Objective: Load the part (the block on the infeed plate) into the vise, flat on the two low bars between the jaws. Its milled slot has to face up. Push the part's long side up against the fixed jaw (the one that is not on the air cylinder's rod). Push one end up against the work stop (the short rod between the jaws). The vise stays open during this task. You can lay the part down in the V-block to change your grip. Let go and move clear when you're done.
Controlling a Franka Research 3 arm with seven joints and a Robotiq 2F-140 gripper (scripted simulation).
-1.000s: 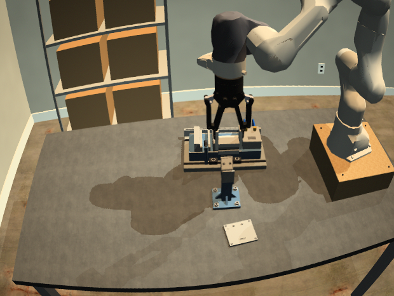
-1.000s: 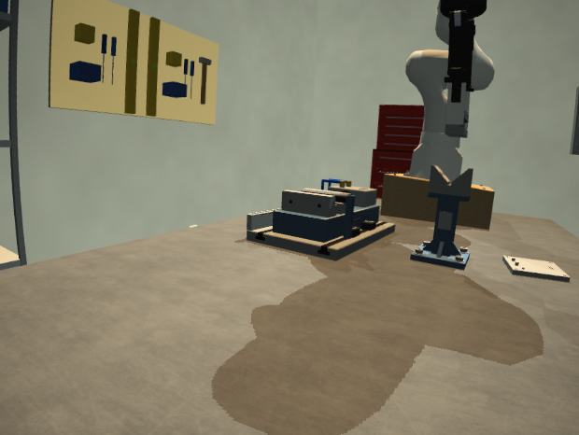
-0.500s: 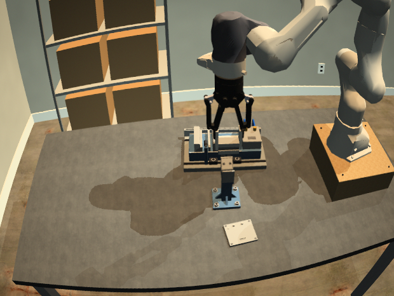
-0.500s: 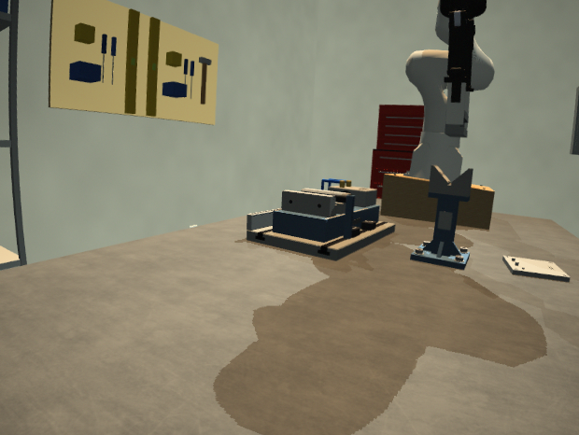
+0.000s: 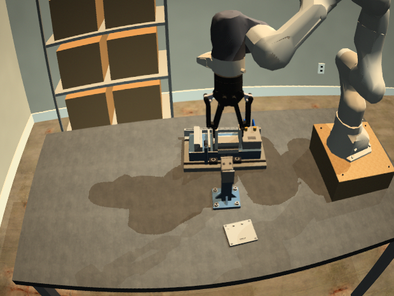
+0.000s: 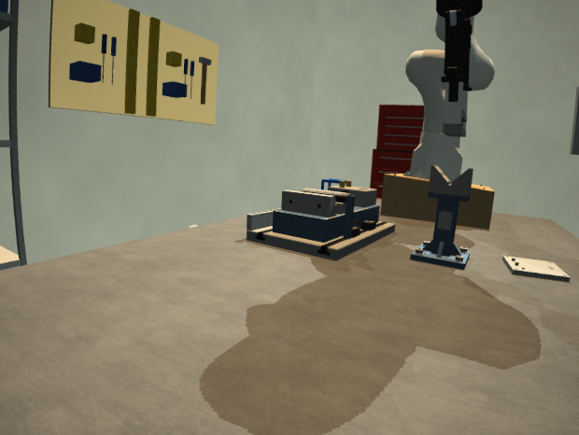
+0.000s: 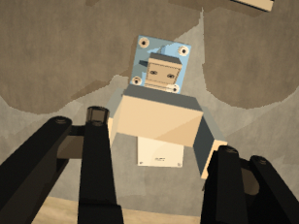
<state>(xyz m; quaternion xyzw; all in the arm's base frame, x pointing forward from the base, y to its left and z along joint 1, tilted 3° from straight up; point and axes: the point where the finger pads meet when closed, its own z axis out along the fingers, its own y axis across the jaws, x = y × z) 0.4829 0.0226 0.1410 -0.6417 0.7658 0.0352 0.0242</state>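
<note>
Now: the part 1 cm to the left of my hand and 3 cm below it. From my hand the other things lie so: moving jaw 2 cm behind, 23 cm to the right, 18 cm below; work stop rod 3 cm ahead, 19 cm to the right, 17 cm below; cylinder rod 7 cm behind, 22 cm to the right, 18 cm below.
</note>
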